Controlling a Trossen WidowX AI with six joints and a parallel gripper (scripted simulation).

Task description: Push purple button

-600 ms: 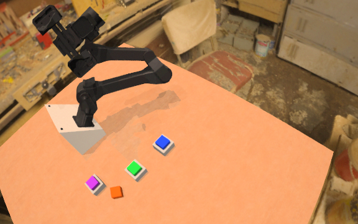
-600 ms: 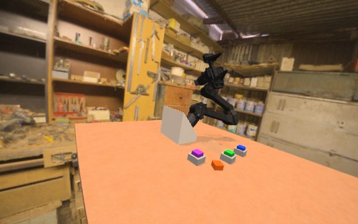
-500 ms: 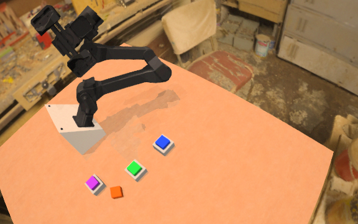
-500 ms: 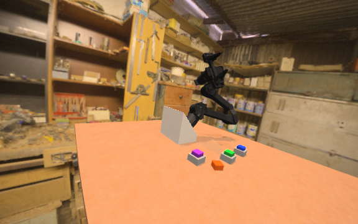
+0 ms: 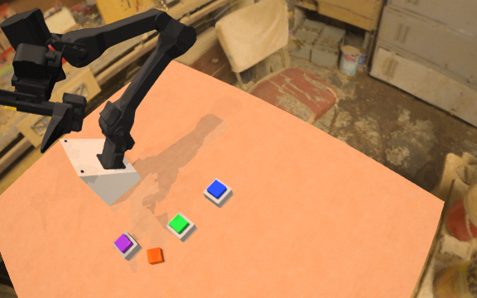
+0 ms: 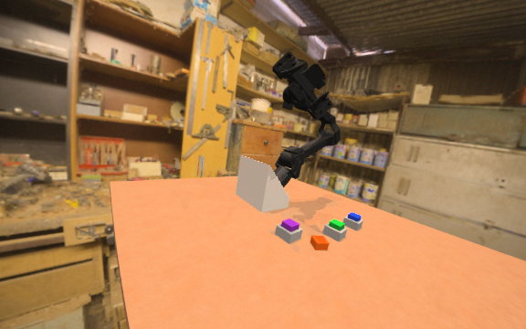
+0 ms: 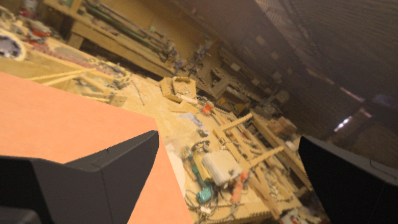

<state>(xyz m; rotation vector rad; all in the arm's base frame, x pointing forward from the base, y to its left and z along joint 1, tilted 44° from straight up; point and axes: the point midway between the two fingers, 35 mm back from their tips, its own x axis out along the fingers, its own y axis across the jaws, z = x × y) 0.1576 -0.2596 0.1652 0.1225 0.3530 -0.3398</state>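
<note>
My gripper tip is now 10 mm short of the purple button and 350 mm above it. The rest, counted from my gripper tip: orange block 80 mm ahead, 40 mm to the left, 370 mm below; then blue button 50 mm ahead, 250 mm to the left, 350 mm below; then green button 60 mm ahead, 130 mm to the left, 350 mm below.
</note>
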